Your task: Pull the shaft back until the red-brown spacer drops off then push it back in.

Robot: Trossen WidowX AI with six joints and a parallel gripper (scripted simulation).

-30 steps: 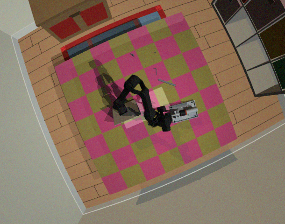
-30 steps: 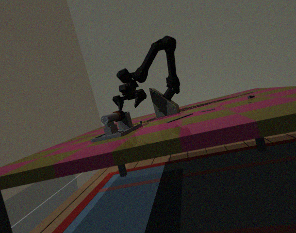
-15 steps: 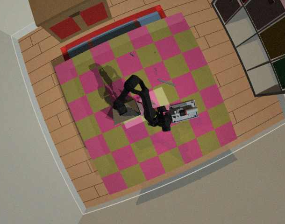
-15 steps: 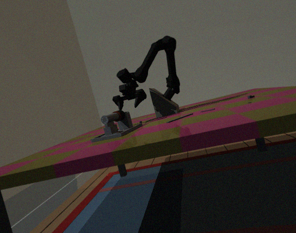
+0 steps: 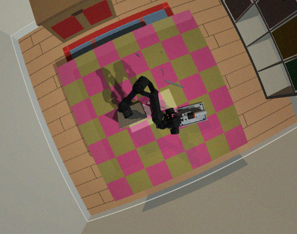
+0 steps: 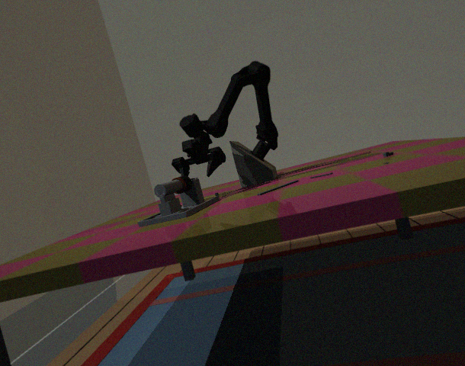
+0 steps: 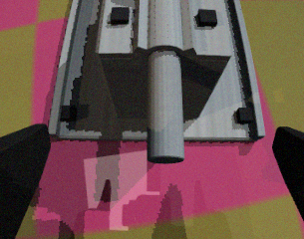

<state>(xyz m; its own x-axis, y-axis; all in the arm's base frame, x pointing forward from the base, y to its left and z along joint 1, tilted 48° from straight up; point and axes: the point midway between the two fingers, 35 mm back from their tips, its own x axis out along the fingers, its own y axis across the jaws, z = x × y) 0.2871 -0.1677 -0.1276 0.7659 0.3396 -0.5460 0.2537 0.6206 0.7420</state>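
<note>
The grey shaft is 80 mm ahead of my gripper tip and 20 mm to the right of it. Round my gripper tip: grey bolt: 20 mm behind, 620 mm to the left, 80 mm below; thin grey bar: 130 mm ahead, 260 mm to the left, 80 mm below; support block: 140 mm ahead, 40 mm to the right, 30 mm below.
</note>
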